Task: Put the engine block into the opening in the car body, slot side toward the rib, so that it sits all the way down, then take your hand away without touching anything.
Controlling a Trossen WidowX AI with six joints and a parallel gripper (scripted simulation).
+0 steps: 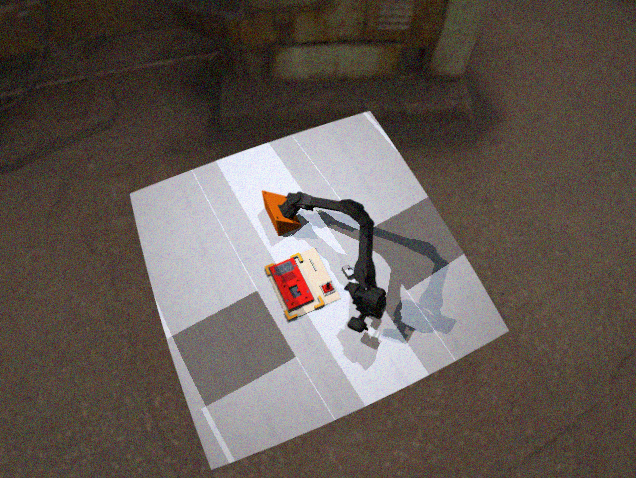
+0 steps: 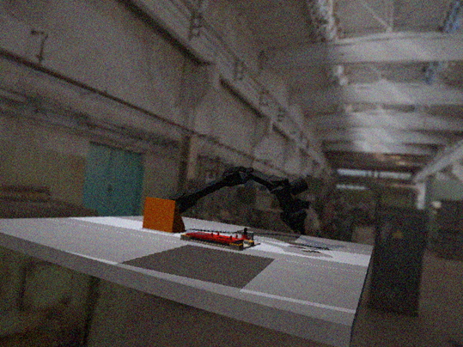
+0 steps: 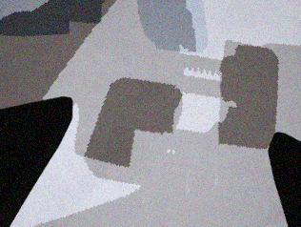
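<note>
Now: gripper tip 240 mm past the grey engine block, 20 mm to the right of it and 40 mm above it.
</note>
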